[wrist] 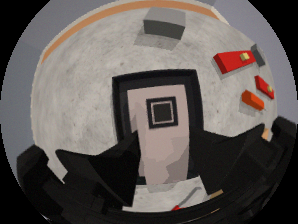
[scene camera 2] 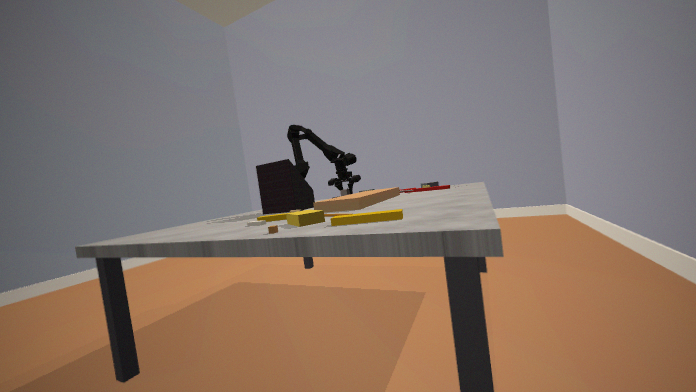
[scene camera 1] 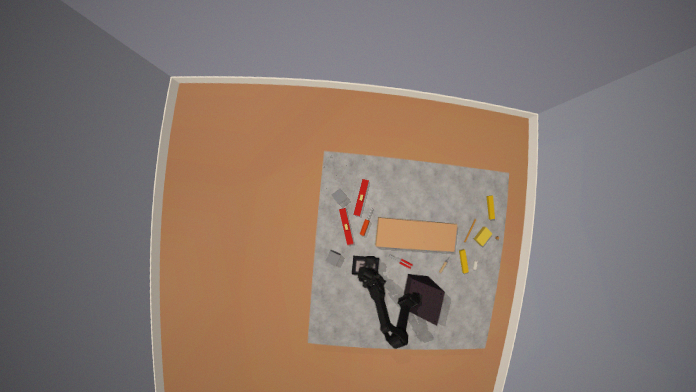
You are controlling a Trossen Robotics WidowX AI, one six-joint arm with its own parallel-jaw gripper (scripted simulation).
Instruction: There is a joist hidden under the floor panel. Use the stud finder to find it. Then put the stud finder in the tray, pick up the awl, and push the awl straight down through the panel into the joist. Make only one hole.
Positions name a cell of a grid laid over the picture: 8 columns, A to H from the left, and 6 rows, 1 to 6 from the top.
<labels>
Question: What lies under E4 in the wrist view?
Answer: A stud finder.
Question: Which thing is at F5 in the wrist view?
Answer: My gripper.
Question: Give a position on a yellow bar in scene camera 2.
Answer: At E4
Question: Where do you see a dark tray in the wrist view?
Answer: D3
</labels>
